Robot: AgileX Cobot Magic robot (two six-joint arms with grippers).
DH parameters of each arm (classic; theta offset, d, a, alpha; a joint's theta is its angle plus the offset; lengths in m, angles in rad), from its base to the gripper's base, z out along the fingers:
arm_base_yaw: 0 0.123 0 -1.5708
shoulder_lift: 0.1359 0 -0.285 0
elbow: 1.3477 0 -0.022 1.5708
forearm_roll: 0 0.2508 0 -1.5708
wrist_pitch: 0 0 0.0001 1.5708
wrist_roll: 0 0.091 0 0
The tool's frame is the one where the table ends.
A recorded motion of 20 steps. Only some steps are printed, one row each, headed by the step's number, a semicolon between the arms.
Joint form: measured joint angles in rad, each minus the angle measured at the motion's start. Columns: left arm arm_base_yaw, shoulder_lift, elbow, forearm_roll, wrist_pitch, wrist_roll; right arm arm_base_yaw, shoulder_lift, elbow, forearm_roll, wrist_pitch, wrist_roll.
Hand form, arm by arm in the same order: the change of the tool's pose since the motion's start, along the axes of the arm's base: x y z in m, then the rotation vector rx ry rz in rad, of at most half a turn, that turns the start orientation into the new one. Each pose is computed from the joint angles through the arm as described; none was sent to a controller.
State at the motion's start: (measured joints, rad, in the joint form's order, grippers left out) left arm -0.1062 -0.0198 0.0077 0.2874 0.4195 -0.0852; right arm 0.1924 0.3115 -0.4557 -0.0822 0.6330 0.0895
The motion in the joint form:
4: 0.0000 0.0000 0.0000 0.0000 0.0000 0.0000; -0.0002 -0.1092 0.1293 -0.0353 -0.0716 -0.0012
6: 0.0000 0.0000 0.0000 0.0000 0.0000 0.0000; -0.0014 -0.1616 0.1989 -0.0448 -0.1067 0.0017
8: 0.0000 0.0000 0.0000 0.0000 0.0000 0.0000; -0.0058 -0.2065 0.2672 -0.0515 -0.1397 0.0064
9: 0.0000 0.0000 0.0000 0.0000 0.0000 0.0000; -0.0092 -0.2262 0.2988 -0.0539 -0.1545 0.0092
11: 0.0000 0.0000 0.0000 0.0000 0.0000 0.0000; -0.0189 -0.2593 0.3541 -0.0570 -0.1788 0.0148
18: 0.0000 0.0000 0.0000 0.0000 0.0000 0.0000; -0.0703 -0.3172 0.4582 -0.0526 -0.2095 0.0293
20: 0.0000 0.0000 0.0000 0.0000 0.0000 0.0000; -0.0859 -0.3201 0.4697 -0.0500 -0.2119 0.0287
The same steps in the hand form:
4: 0.0000 0.0000 0.0000 0.0000 0.0000 0.0000; -0.0083 -0.0029 -0.0291 -0.0267 -0.0572 -0.0005
6: 0.0000 0.0000 0.0000 0.0000 0.0000 0.0000; -0.0110 -0.0036 -0.0458 -0.0306 -0.0761 -0.0006
8: 0.0000 0.0000 0.0000 0.0000 0.0000 0.0000; -0.0124 -0.0041 -0.0630 -0.0317 -0.0861 -0.0036
9: 0.0000 0.0000 0.0000 0.0000 0.0000 0.0000; -0.0129 -0.0043 -0.0711 -0.0313 -0.0889 -0.0063
11: 0.0000 0.0000 0.0000 0.0000 0.0000 0.0000; -0.0134 -0.0048 -0.0856 -0.0296 -0.0907 -0.0150
18: 0.0000 0.0000 0.0000 0.0000 0.0000 0.0000; -0.0141 -0.0070 -0.1147 -0.0168 -0.0724 -0.0667
20: 0.0000 0.0000 0.0000 0.0000 0.0000 0.0000; -0.0140 -0.0077 -0.1182 -0.0163 -0.0658 -0.0816

